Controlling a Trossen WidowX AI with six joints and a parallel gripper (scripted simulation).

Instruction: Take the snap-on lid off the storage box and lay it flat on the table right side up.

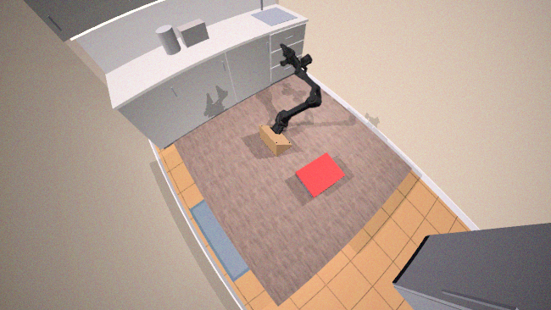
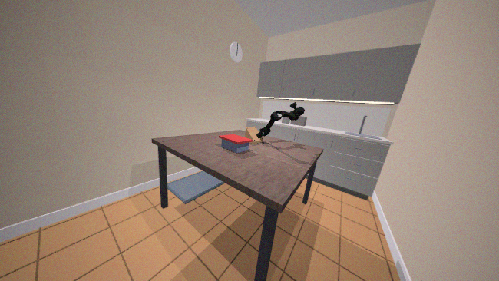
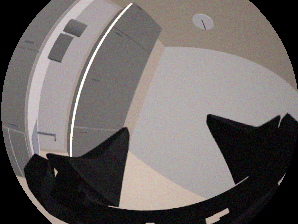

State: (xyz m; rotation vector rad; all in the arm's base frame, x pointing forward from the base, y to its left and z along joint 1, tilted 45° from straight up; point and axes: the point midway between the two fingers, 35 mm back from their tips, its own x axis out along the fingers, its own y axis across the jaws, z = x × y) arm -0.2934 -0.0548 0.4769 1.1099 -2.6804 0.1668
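Now: gripper tip 740 mm short of the red lid, 380 mm above it and 280 mm to the left of it. Also, from my gripper tip: blue storage box 740 mm ahead, 430 mm below, 280 mm to the right.
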